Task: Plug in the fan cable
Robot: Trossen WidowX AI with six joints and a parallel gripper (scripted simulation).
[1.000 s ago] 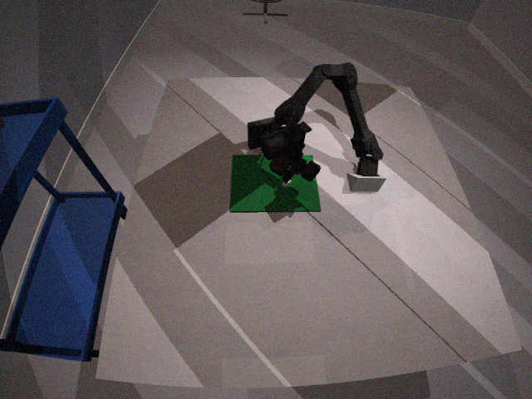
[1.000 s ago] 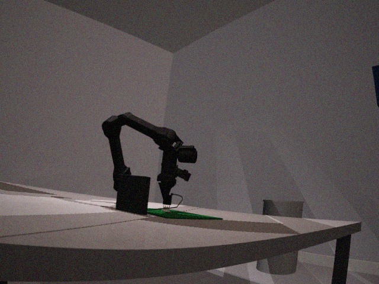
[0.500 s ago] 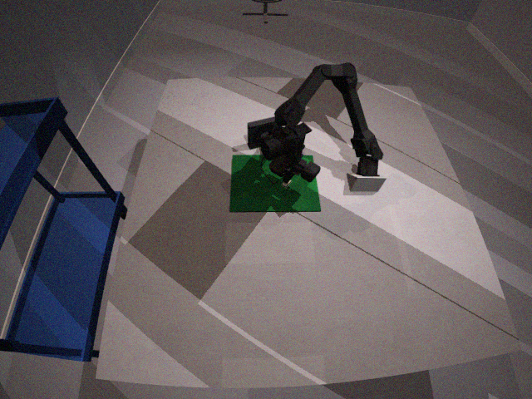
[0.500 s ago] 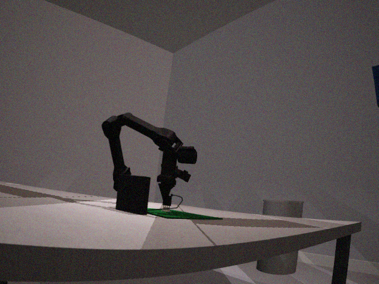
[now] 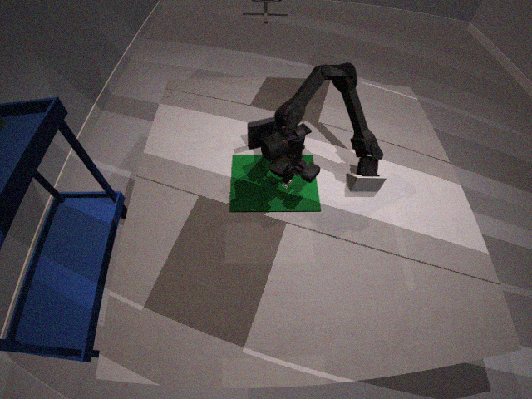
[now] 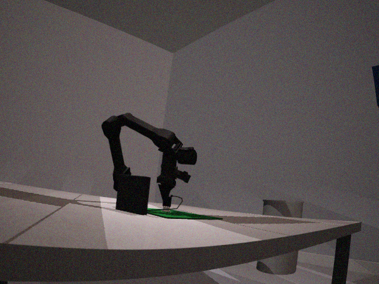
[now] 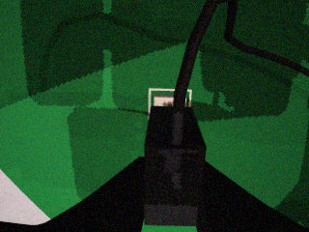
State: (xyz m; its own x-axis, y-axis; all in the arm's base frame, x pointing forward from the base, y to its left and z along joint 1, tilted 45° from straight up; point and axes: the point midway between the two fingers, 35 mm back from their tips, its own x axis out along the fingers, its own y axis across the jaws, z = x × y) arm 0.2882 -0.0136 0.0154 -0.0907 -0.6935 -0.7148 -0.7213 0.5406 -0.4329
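Now: the pale header part 1 cm ahead of my gripper tip and 3 cm below it. Also, from my gripper tip: white four-pin header: 1 cm ahead, 1 cm to the left, 4 cm below; black plug: 1 cm ahead, 1 cm to the left, 1 cm above; board: 5 cm ahead, 1 cm to the right, 5 cm below.
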